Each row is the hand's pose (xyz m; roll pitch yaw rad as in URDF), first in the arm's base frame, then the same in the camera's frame.
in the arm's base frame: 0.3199 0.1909 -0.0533 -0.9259 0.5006 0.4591
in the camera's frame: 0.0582 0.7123 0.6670 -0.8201 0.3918 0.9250
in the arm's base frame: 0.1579 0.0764 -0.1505 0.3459 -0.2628 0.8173
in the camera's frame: -0.0438 0.5574 0.5470 0.4047 -0.3964 1.2184
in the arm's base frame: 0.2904 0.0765 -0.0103 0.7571 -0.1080 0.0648
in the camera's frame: 0.0782 0.5908 0.6926 0.8902 -0.1676 0.4666
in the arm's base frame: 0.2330 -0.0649 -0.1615 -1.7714 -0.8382 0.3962
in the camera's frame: 0.0822 0.4617 0.5210 -1.5961 -0.9313 0.6804
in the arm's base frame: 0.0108 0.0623 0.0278 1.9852 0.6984 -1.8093
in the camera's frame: -0.1711 0.4595 0.7139 2.0132 0.8417 -1.3696
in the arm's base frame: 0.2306 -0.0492 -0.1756 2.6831 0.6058 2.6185
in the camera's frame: 0.0735 0.4769 0.5090 2.5123 0.5766 2.9433
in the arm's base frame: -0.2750 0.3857 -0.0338 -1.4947 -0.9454 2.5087
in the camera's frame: -0.5643 0.6450 0.6816 -1.7431 -0.9691 3.1323
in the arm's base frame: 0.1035 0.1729 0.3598 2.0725 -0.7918 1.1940
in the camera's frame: -0.1290 0.5491 1.0621 2.0746 -0.9365 1.6125
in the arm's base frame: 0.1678 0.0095 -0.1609 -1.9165 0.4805 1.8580
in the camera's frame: -0.0076 0.5024 0.5282 -2.0107 0.3640 2.2395
